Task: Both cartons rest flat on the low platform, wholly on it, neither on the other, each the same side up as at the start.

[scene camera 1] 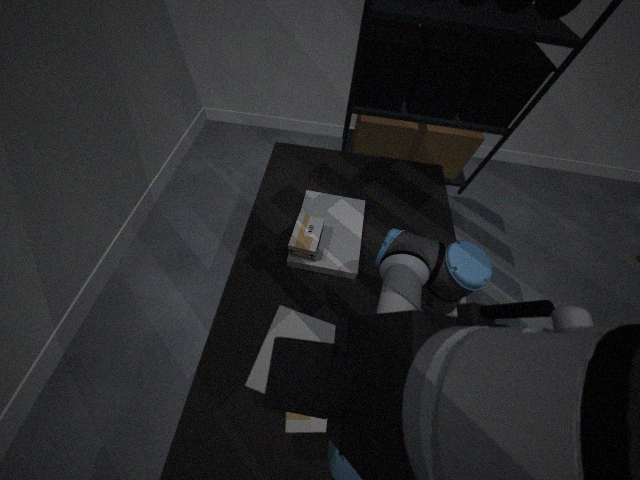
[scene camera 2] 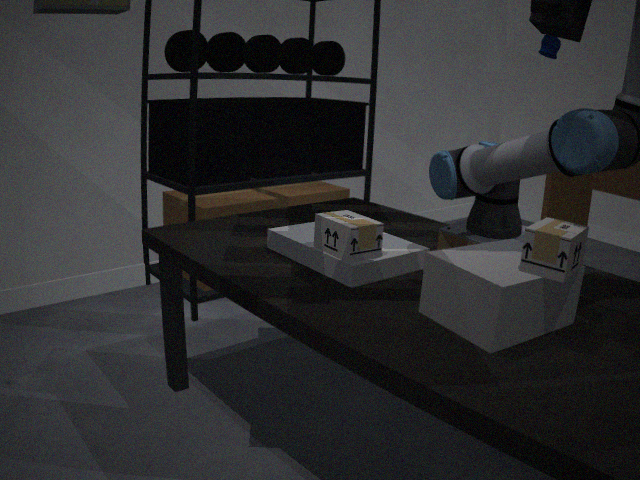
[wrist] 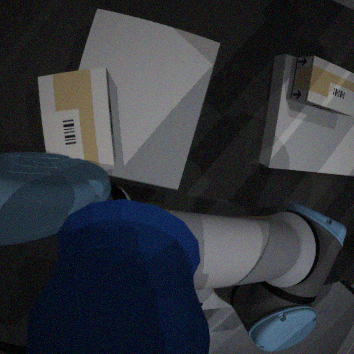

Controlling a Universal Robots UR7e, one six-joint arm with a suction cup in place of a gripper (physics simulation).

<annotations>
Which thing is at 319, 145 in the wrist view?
A low white platform.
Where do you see a taller white block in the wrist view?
At 158, 75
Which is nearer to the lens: the low white platform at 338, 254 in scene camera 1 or the taller white block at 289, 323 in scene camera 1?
The taller white block.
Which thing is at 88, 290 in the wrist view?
My suction cup.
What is my suction cup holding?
Nothing.
</annotations>
